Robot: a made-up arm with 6 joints.
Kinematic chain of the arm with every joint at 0, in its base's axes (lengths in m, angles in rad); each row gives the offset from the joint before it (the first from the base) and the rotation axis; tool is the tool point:
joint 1: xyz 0 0 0.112 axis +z
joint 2: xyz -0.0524 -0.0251 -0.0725 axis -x
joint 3: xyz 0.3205 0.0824 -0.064 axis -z
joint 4: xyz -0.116 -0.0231 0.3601 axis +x
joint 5: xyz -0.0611 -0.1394 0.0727 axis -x
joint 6: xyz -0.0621 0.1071 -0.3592 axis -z
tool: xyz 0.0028 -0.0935 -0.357
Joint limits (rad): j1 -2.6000..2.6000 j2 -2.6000..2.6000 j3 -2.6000..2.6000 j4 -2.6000..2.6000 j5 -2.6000..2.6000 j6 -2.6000..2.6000
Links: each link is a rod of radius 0.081 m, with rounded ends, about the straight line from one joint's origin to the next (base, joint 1, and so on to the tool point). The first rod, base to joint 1, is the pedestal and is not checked.
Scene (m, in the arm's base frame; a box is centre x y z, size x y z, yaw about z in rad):
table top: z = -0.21
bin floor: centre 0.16 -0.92 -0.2 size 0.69 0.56 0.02 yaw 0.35
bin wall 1: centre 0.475 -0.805 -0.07 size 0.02 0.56 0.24 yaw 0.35
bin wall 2: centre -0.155 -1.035 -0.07 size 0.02 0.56 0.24 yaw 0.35
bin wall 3: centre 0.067 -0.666 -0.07 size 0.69 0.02 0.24 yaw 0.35
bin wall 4: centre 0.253 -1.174 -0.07 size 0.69 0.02 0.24 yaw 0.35
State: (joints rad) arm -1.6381 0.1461 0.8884 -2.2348 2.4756 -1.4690
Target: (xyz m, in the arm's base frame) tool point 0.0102 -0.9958 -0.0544
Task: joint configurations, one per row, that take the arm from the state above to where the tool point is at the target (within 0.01 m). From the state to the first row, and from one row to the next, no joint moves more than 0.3 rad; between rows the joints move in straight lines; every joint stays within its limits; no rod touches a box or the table.
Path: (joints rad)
1: -1.5419 0.0763 1.1555 -2.2957 2.4963 -1.4118
2: -1.4457 0.0064 1.4227 -2.3565 2.5171 -1.3546
3: -1.3495 -0.0634 1.6898 -2.4174 2.5378 -1.2974
4: -1.2533 -0.1332 1.9570 -2.4783 2.5585 -1.2402
5: -1.1571 -0.2031 2.2241 -2.5391 2.5793 -1.1830
6: -1.0609 -0.2729 2.4913 -2.6000 2.6000 -1.1258

